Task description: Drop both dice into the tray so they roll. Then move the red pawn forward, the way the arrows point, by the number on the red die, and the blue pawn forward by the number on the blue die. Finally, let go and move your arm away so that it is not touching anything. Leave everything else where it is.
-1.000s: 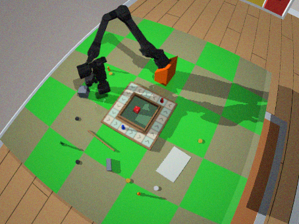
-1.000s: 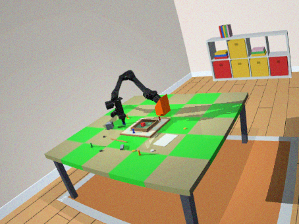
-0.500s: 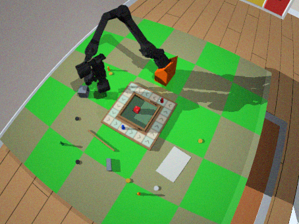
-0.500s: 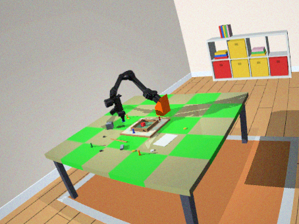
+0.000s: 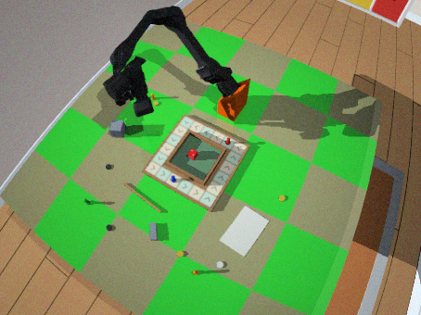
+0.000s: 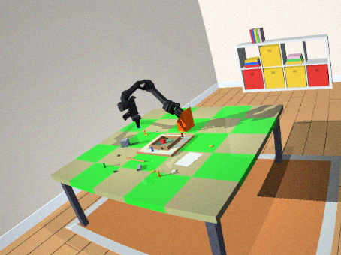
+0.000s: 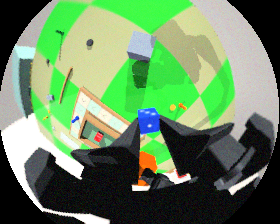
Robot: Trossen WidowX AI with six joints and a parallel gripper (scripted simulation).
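The red pawn lies 11 cm behind my gripper tip, 30 cm to the left of it and 9 cm below it. The rest, counted from my gripper tip: green tray (1 cm ahead, 24 cm to the left, 11 cm below); then blue pawn (12 cm ahead, 23 cm to the left, 9 cm below); then grey cube (10 cm ahead, 8 cm to the right, 9 cm below).
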